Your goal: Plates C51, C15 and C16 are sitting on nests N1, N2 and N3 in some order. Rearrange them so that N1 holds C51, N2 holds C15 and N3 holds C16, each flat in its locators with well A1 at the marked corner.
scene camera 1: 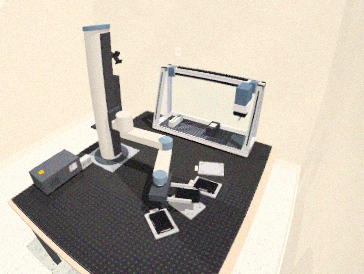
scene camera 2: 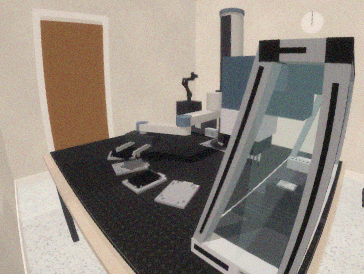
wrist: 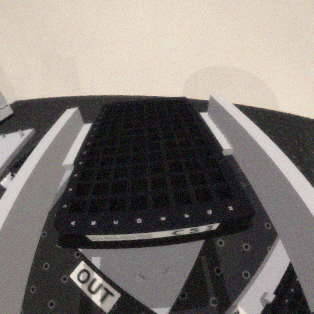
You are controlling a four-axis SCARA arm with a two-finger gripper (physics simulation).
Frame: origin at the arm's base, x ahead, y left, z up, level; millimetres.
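Where they show: gripper, fingertip midpoint: (scene camera 1: pixel 192 194) (scene camera 2: pixel 124 151) (wrist: pixel 144 110); arm's base at its link origin: (scene camera 1: pixel 111 155).
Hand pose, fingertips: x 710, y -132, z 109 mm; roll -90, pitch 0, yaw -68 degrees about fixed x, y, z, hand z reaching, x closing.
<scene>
Things, the pixels of their centre, and the offset from my fingertips. "spot": a spot on its surface instead.
- Plate C51 at the middle of its body: (wrist: pixel 146 141) (scene camera 2: pixel 128 152) (scene camera 1: pixel 187 195) 9 mm right, 22 mm back, 12 mm down
- bare grey nest marked OUT at the middle of its body: (wrist: pixel 154 197) (scene camera 2: pixel 129 165) (scene camera 1: pixel 187 204) 9 mm right, 22 mm back, 85 mm down
- front nest at the middle of its body: (scene camera 1: pixel 161 222) 185 mm right, 74 mm back, 85 mm down
- pale nest at the middle of its body: (scene camera 2: pixel 178 192) (scene camera 1: pixel 211 168) 346 mm left, 34 mm back, 85 mm down
- blue pipetting head at a spot on its surface: (scene camera 1: pixel 243 93) spot: 597 mm left, 40 mm ahead, 366 mm up
- grey box at a spot on its surface: (scene camera 1: pixel 55 172) spot: 310 mm right, 751 mm back, 17 mm up
Plate C51 (scene camera 1: pixel 187 195) (wrist: pixel 155 165), a dark well plate with its label readable in the wrist view, is off the table between the fingers of my gripper (scene camera 1: pixel 185 193) (scene camera 2: pixel 127 152) (wrist: pixel 144 110). The gripper is shut on it by its long sides. Below it is the bare grey nest marked OUT (scene camera 1: pixel 192 211) (scene camera 2: pixel 131 167) (wrist: pixel 145 270). A dark plate (scene camera 1: pixel 161 222) sits on the front nest (scene camera 1: pixel 172 232) (wrist: pixel 265 280). Another dark plate (scene camera 1: pixel 206 185) (scene camera 2: pixel 145 178) sits on the nest behind OUT. The labels of these two plates are unreadable. A pale nest (scene camera 1: pixel 210 168) (scene camera 2: pixel 177 194) farther back holds no plate.
A white-framed enclosure (scene camera 1: pixel 200 143) (scene camera 2: pixel 212 246) with a blue pipetting head (scene camera 1: pixel 243 93) stands at the back. The arm's column (scene camera 1: pixel 96 95) (scene camera 2: pixel 238 35) rises from the table, with a grey box (scene camera 1: pixel 55 172) beside it. The right table edge runs past the nests.
</scene>
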